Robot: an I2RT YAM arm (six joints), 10 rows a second.
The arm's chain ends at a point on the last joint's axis. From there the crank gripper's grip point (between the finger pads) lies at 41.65 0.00 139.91 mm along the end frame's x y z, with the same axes.
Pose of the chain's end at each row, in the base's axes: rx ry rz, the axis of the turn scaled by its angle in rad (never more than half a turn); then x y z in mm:
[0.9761 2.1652 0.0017 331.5 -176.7 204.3]
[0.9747 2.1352 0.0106 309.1 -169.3 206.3]
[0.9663 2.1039 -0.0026 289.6 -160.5 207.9]
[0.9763 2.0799 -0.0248 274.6 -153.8 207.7]
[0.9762 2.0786 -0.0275 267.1 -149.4 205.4]
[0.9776 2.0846 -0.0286 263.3 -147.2 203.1]
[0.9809 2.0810 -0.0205 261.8 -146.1 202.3]
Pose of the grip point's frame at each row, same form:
[0.9761 2.1652 0.0017 402.1 -189.6 77.2]
[0.9747 2.1352 0.0106 383.4 -182.9 81.4]
[0.9663 2.1039 -0.0026 367.0 -177.2 85.2]
[0.9763 2.0799 -0.0248 353.0 -174.2 86.3]
[0.9762 2.0786 -0.0275 345.5 -170.1 84.0]
[0.9776 2.0846 -0.0286 341.0 -167.7 81.2]
[0.9809 2.0810 -0.0205 340.1 -165.9 80.7]

